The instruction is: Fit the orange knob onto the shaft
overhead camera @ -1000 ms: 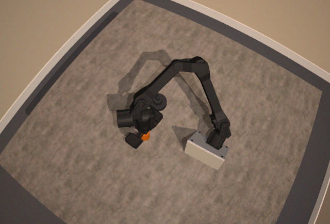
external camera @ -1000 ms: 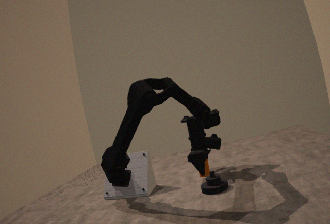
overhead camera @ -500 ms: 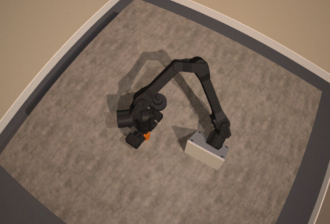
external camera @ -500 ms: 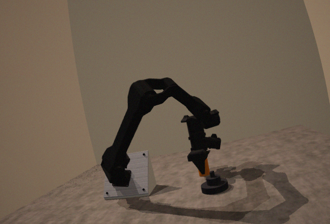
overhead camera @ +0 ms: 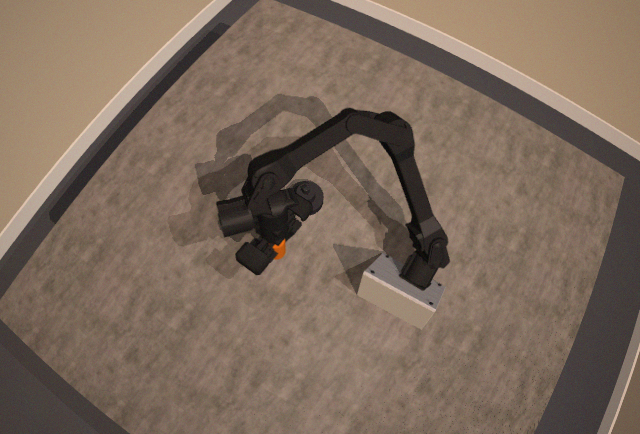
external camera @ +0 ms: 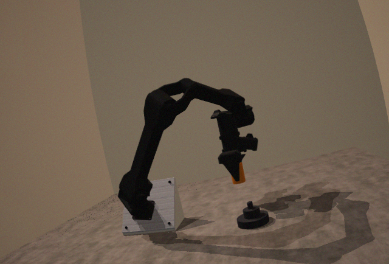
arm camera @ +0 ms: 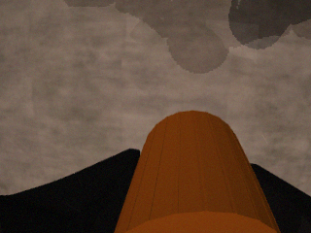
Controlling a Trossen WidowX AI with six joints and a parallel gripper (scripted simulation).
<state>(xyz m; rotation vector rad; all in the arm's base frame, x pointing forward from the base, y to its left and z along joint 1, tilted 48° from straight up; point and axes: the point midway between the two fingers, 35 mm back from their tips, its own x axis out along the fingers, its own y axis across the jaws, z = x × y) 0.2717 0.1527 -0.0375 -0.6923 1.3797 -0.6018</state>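
My gripper tip is 5 cm short of the dark round pedestal, 17 cm to the left of it and 6 cm above it. Also, from my gripper tip: orange knob: 2 cm above.
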